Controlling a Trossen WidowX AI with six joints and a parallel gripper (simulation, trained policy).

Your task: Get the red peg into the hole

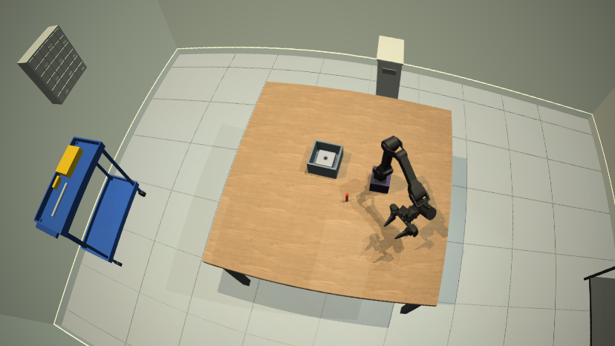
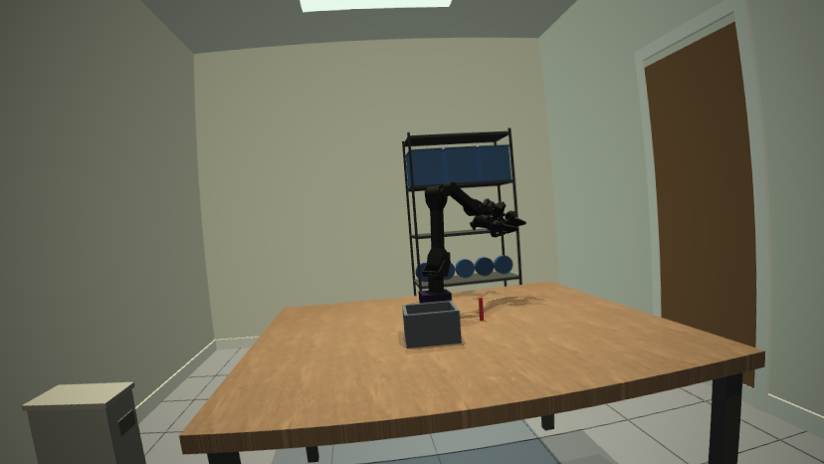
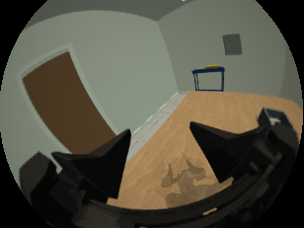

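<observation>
The red peg is 28 cm to the right of my gripper tip, 26 cm below it and 21 cm ahead of it. The rest, counted from my gripper tip: pale plate: 50 cm to the right, 34 cm ahead, 26 cm below; then grey box: 50 cm to the right, 34 cm ahead, 28 cm below.
</observation>
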